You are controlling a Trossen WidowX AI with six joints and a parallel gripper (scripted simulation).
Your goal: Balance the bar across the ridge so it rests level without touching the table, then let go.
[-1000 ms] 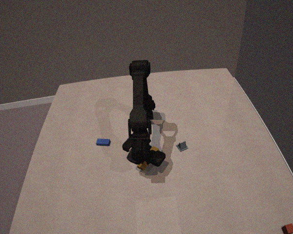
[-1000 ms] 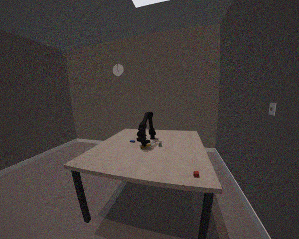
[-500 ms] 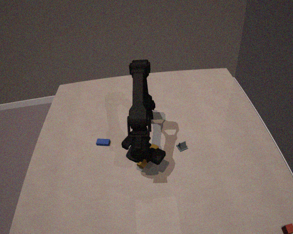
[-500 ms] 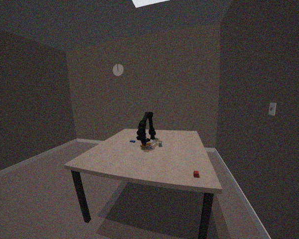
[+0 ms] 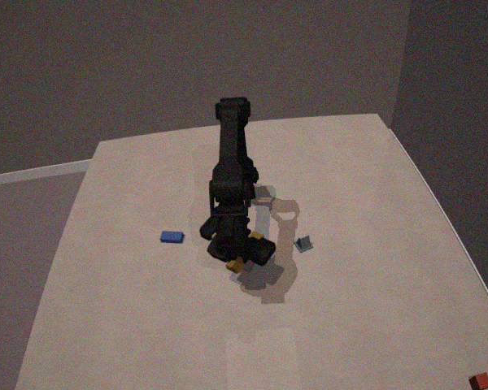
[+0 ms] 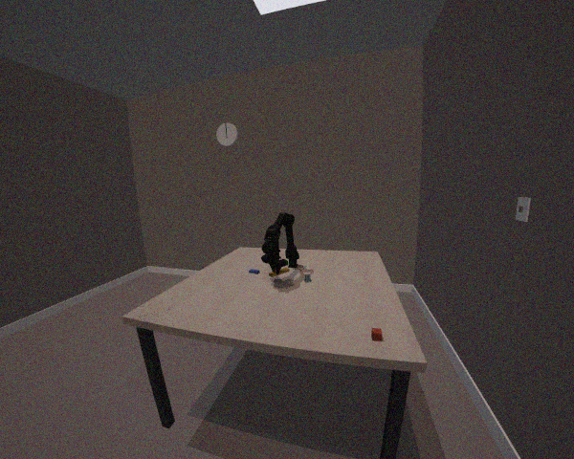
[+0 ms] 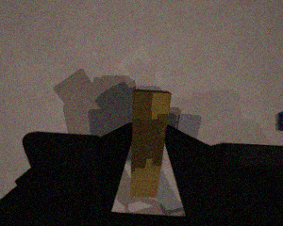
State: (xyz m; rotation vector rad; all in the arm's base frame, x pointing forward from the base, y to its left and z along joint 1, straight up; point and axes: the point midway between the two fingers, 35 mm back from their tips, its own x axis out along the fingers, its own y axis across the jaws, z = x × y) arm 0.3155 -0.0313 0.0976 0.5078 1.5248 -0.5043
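Right now the yellow bar is 2 cm behind my gripper tip and 2 cm to the left of it. Also, from my gripper tip: blue oblong block (14 cm behind, 20 cm to the right, 6 cm below); then small red cube (42 cm ahead, 53 cm to the left, 5 cm below).
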